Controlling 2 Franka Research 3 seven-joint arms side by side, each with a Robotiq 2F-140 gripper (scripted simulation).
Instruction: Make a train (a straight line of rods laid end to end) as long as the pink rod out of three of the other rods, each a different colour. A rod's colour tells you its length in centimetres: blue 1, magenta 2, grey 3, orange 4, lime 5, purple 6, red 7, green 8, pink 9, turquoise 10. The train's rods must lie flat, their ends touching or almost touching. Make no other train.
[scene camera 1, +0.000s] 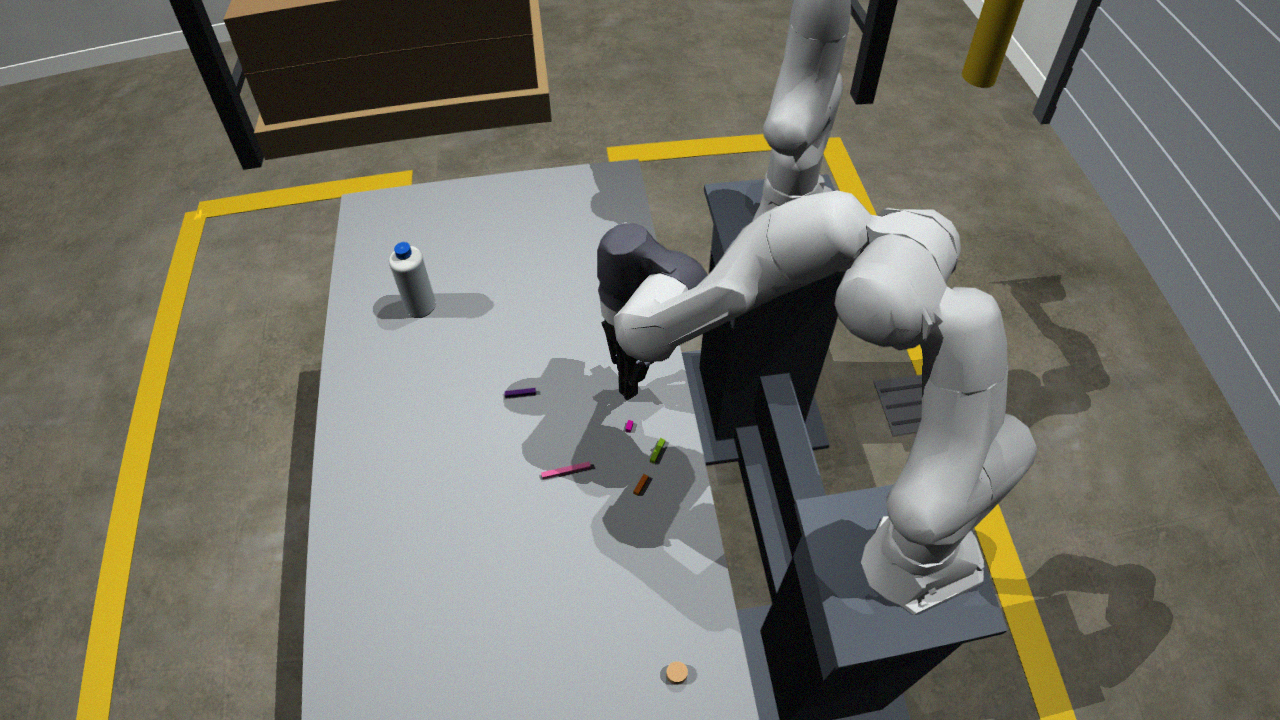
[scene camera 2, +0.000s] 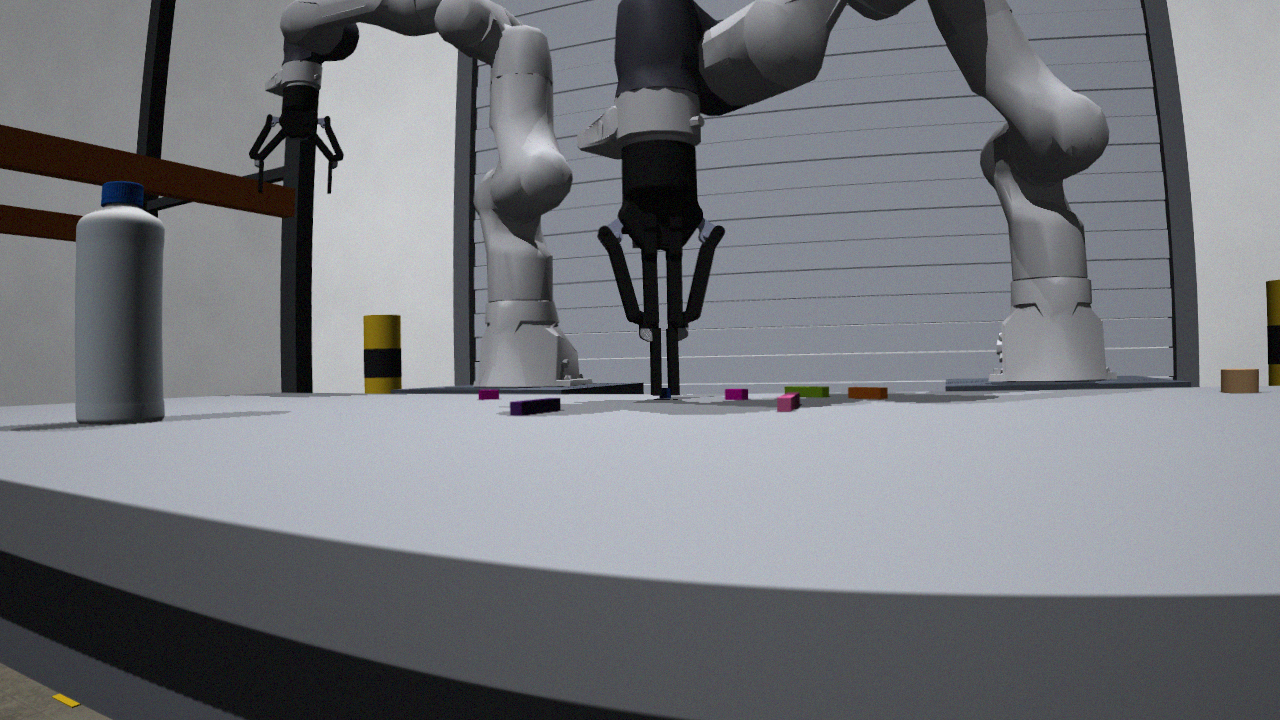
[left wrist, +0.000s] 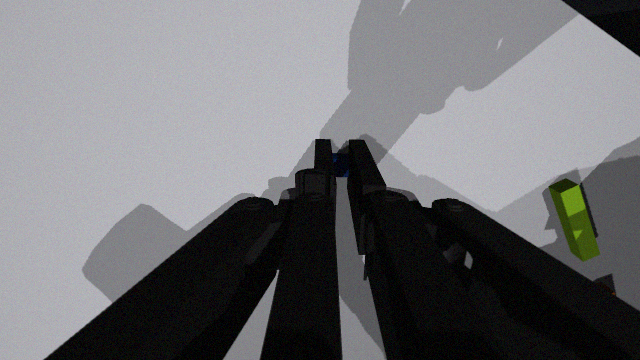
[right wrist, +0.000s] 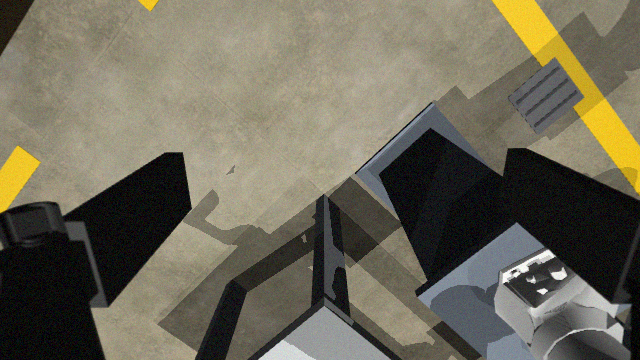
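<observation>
My left gripper (scene camera 2: 665, 394) is visible to me, and scene camera 1 gives me that same gripper (scene camera 1: 628, 392), as does the left wrist view (left wrist: 338, 164). I find my right gripper (scene camera 2: 294, 191) too, and it shows in the right wrist view (right wrist: 344, 179). There is also a lime rod (left wrist: 567, 197), though in the right wrist view the rod is out of frame.
</observation>
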